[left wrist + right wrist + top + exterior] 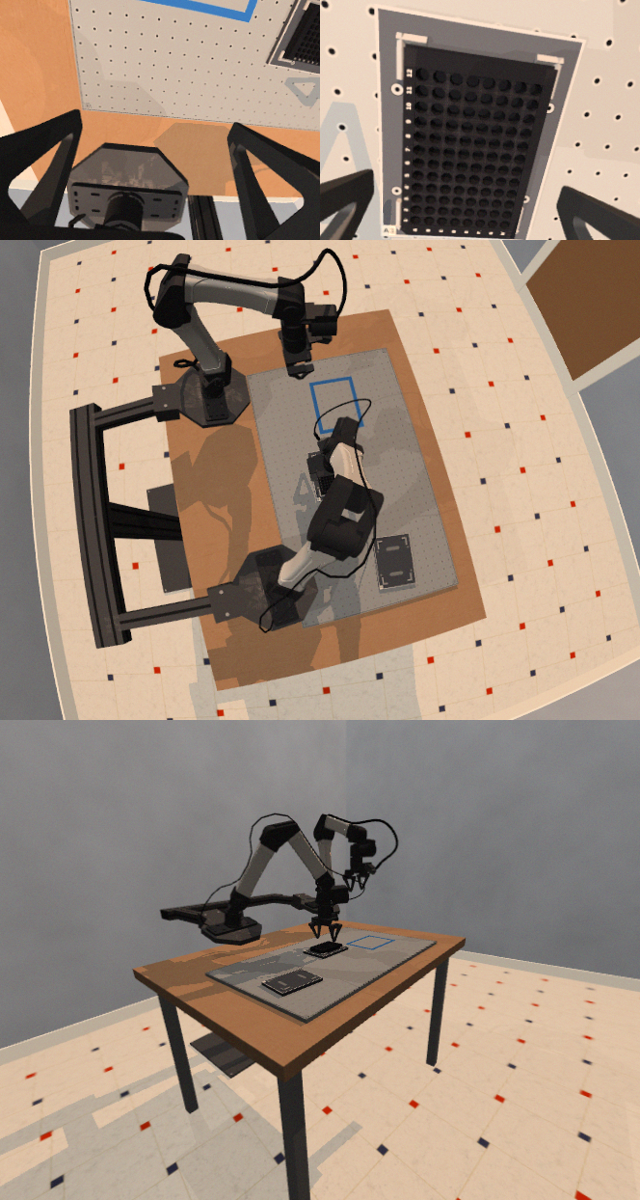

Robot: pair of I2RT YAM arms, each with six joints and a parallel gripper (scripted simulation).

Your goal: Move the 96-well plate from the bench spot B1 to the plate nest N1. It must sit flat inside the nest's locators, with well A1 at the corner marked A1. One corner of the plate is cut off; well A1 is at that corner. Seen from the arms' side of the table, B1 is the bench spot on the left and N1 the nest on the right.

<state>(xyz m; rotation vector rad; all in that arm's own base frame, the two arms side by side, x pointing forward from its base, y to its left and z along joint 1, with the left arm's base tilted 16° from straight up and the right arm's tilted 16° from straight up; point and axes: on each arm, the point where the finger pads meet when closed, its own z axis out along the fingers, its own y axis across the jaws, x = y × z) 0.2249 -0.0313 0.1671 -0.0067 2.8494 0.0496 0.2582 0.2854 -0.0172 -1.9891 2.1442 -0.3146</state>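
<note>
Right now my right hand is 40 mm above the black 96-well plate. The rest, counted from my right hand: dark nest: 50 mm below; then nest N1: 90 mm ahead, 330 mm to the right, 50 mm below; then A1 label: 20 mm ahead, 400 mm to the right, 50 mm below.
</note>
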